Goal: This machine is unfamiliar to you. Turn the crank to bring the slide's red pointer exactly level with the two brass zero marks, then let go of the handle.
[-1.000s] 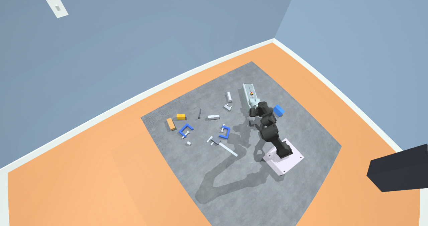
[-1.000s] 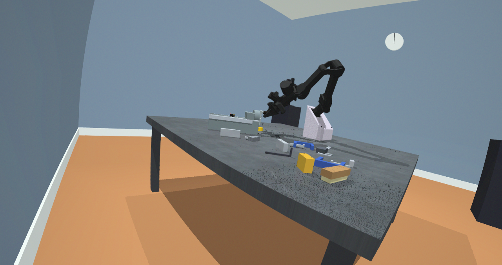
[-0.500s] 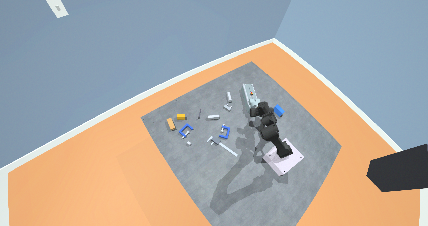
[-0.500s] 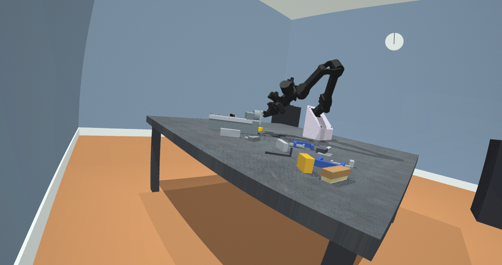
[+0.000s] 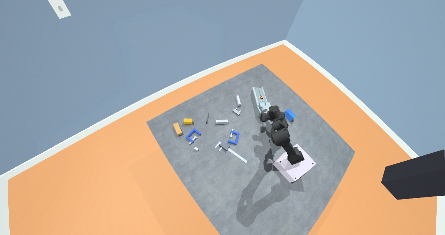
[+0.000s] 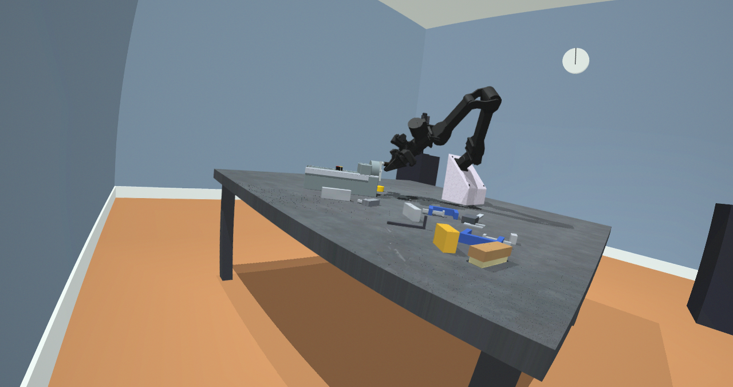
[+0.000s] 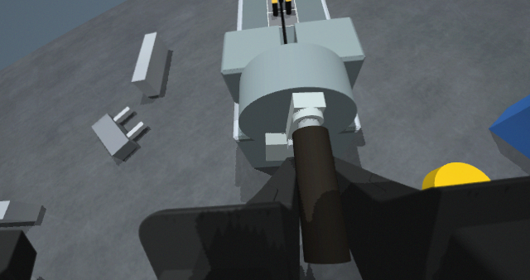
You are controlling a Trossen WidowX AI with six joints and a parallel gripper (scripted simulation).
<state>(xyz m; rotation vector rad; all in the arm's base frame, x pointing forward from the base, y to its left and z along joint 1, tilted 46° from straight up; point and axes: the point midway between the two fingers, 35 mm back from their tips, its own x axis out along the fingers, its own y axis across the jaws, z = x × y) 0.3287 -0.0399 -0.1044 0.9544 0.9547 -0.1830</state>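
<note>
My gripper tip is 150 mm short of the red pointer, 90 mm to the left of it and 10 mm above it. Round my gripper tip: dark handle (20 mm behind, 20 mm above, 10 mm to the left); then yellow round piece (110 mm to the right, 90 mm below, 80 mm behind); then pronged grey block (180 mm ahead, 130 mm to the left, 90 mm below).
</note>
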